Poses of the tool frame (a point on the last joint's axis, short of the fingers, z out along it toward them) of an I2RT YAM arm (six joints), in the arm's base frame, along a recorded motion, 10 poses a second.
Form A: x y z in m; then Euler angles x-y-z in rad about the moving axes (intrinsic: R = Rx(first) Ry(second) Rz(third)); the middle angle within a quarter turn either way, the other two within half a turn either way.
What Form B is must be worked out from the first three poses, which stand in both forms.
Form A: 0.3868 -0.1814 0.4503 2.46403 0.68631 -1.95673
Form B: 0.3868 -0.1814 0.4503 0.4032 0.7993 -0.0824 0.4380
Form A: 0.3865 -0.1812 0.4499 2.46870 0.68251 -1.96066
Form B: 0.3865 -0.1812 0.4499 0.4035 0.8004 -0.0825 0.4356
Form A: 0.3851 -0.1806 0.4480 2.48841 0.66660 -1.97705
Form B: 0.3851 -0.1806 0.4480 0.4045 0.8053 -0.0828 0.4255
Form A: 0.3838 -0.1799 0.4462 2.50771 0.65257 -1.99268
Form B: 0.3838 -0.1799 0.4462 0.4052 0.8099 -0.0823 0.4161
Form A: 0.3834 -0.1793 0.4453 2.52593 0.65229 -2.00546
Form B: 0.3834 -0.1793 0.4453 0.4039 0.8132 -0.0777 0.4118
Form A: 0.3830 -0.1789 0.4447 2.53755 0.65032 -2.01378
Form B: 0.3830 -0.1789 0.4447 0.4032 0.8154 -0.0752 0.4084
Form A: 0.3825 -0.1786 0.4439 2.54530 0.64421 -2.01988
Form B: 0.3825 -0.1786 0.4439 0.4036 0.8173 -0.0750 0.4045
